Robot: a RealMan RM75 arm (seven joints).
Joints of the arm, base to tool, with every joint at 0 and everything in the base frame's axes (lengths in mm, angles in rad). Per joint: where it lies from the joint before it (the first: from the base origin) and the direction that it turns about. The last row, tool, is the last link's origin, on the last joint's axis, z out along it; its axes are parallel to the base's.
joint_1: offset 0 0 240.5 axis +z
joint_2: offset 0 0 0 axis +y
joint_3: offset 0 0 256 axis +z
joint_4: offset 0 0 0 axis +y
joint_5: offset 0 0 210 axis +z
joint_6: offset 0 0 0 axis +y
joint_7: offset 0 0 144 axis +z
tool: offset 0 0 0
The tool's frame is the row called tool.
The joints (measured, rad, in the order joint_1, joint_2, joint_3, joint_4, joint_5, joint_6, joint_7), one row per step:
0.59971 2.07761 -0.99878 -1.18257 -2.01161 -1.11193 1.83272
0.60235 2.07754 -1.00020 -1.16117 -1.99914 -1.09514 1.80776
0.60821 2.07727 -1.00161 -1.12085 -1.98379 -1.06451 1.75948
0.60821 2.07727 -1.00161 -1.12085 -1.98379 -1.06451 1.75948
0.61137 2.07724 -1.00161 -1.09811 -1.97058 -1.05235 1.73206
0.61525 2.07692 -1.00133 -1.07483 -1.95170 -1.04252 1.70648
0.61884 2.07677 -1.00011 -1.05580 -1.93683 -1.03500 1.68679
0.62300 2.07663 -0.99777 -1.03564 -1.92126 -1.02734 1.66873
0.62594 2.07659 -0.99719 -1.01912 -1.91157 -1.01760 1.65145
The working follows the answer.
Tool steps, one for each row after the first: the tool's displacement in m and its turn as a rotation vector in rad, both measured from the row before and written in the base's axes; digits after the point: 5 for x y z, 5 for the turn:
0.00200 0.00178 -0.00232 0.00732 -0.00009 0.00427
0.00473 0.00332 -0.00446 0.01387 -0.00939 0.00626
0.00000 0.00000 0.00000 0.00000 0.00000 0.00000
0.00220 0.00123 -0.00272 0.00390 -0.00096 0.00496
0.00139 0.00111 -0.00264 0.00206 0.00567 0.00518
0.00114 0.00093 -0.00204 0.00177 0.00540 0.00298
0.00121 0.00104 -0.00197 0.00188 0.00787 0.00075
0.00156 0.00101 -0.00177 0.00408 0.00082 0.00049

Tool pose at each row, in the base's axes (x y z in m, rotation vector in rad; rounded; the steps above come from the unrounded poses):
0.16143 0.42381 0.06541 -2.39569 0.39481 0.44591
0.16343 0.42559 0.06309 -2.38988 0.38746 0.44843
0.16816 0.42890 0.05863 -2.37956 0.37159 0.44121
0.16816 0.42890 0.05863 -2.37956 0.37159 0.44121
0.17037 0.43014 0.05591 -2.37731 0.36415 0.44268
0.17176 0.43125 0.05327 -2.37595 0.36003 0.45207
0.17290 0.43217 0.05123 -2.37427 0.35845 0.46008
0.17411 0.43321 0.04926 -2.37145 0.36057 0.47004
0.17567 0.43422 0.04748 -2.36752 0.35909 0.47157

